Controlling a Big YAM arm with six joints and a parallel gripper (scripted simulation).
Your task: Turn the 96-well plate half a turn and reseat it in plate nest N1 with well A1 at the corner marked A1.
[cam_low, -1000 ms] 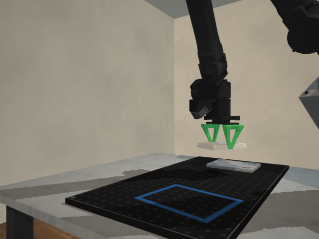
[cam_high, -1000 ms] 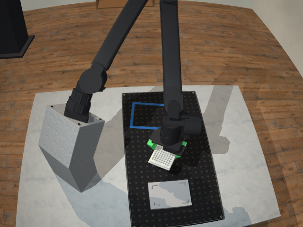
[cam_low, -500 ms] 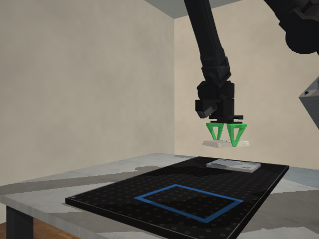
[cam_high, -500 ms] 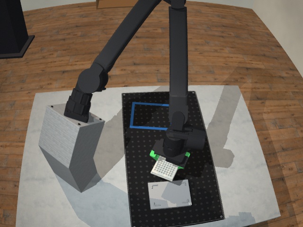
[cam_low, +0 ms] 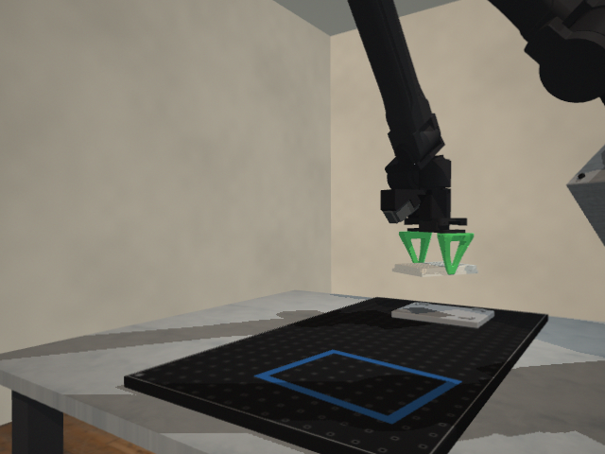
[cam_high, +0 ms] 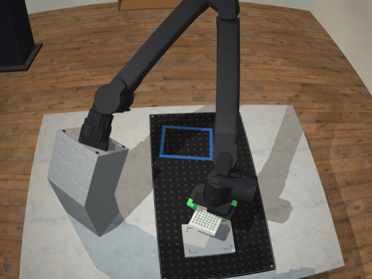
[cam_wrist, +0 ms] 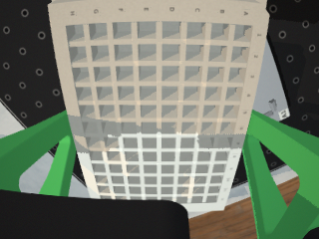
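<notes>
Right now the grey plate nest N1 is 10 mm ahead of my hand, 50 mm to the right of it and 100 mm below it. Round my hand: A1 mark 90 mm ahead, 100 mm to the right, 90 mm below; white 96-well plate right at my hand.
</notes>
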